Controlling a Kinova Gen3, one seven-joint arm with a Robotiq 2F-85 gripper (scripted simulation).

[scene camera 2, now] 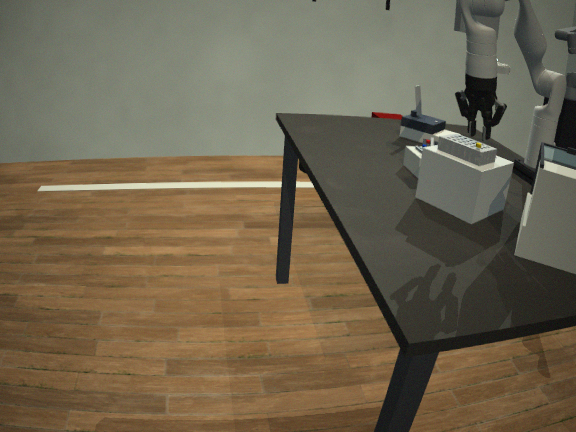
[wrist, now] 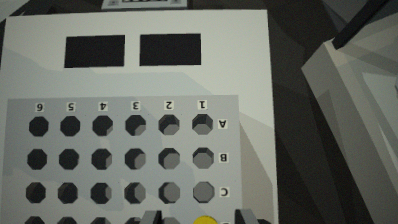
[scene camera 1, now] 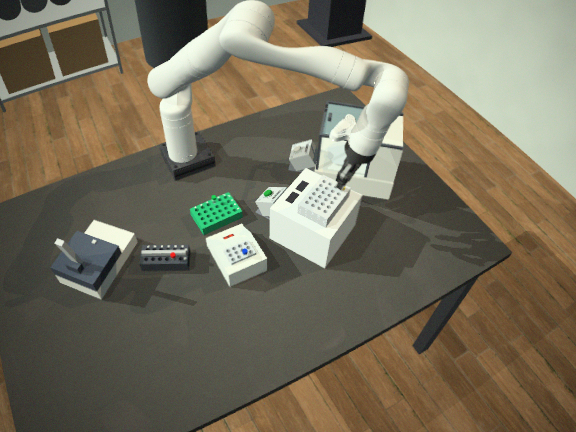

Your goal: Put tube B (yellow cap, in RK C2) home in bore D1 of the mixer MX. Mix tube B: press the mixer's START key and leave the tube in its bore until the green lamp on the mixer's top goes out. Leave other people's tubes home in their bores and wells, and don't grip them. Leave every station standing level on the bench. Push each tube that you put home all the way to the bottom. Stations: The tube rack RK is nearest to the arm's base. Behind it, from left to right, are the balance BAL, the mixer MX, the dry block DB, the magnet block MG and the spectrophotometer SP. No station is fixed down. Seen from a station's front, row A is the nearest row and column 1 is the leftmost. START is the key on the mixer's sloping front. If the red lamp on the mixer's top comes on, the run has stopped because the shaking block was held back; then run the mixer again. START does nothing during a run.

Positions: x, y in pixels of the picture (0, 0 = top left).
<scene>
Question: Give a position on a magnet block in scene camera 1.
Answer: At 153, 257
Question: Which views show the spectrophotometer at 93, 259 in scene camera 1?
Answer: Scene camera 2 and scene camera 1 only.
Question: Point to a mixer shaking block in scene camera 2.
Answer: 466, 150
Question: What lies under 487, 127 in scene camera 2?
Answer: My gripper.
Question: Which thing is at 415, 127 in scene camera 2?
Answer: A spectrophotometer.
</scene>
